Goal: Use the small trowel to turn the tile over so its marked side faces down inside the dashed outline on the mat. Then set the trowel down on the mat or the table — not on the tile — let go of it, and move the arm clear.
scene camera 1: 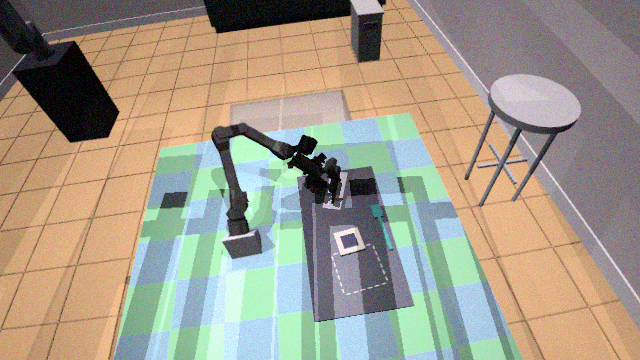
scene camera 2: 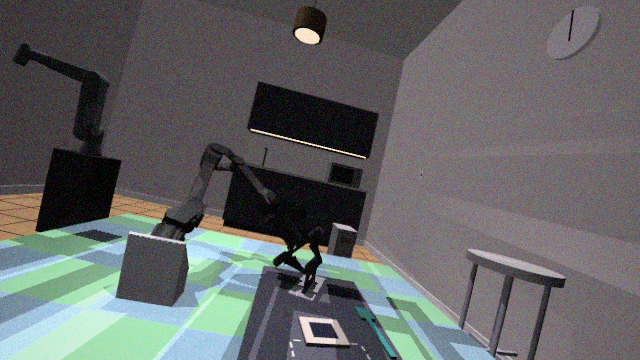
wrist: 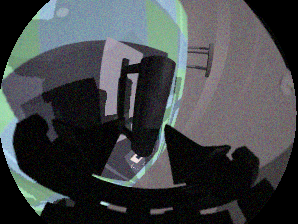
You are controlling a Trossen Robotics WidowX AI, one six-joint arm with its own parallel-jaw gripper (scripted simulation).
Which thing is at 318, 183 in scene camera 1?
My gripper.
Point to a dark-handled float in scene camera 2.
308, 285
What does my gripper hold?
Nothing.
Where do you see a dark-handled float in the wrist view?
138, 89
